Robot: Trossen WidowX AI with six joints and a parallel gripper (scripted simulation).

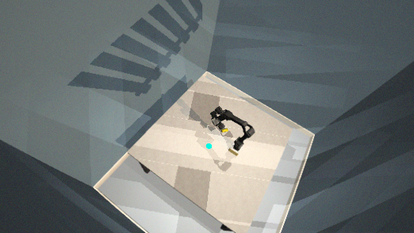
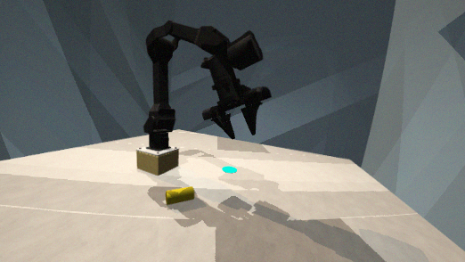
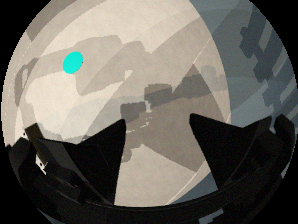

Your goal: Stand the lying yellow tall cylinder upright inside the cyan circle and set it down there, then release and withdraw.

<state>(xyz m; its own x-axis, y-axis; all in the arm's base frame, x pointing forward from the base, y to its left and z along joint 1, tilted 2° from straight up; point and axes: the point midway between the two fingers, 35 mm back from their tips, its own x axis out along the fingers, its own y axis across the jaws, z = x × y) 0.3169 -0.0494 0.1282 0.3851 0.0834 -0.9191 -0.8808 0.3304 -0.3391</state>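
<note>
The yellow cylinder is 130 mm behind my gripper tip, 80 mm to the right of it and 160 mm below it. Round my gripper tip: cyan circle (80 mm behind, 160 mm to the left, 180 mm below).
</note>
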